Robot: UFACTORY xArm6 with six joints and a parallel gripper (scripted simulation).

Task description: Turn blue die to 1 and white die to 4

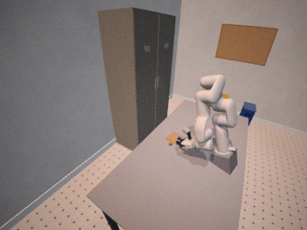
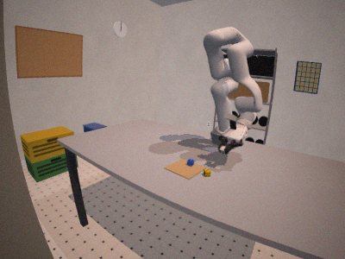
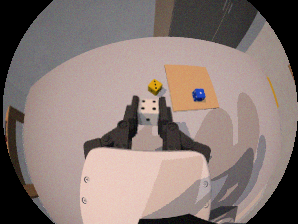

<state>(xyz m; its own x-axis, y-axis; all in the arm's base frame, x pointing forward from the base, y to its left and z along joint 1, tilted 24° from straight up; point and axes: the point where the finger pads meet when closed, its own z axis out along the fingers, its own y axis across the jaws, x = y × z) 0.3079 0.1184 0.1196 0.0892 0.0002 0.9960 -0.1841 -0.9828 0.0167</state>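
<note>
My hand is 90 mm short of the yellow die, 30 mm to the left of it and 100 mm above it. Also, from my hand: blue die (60 mm ahead, 140 mm to the right, 90 mm below); tan mat (90 mm ahead, 140 mm to the right, 110 mm below); white die (10 mm ahead, 10 mm below).
</note>
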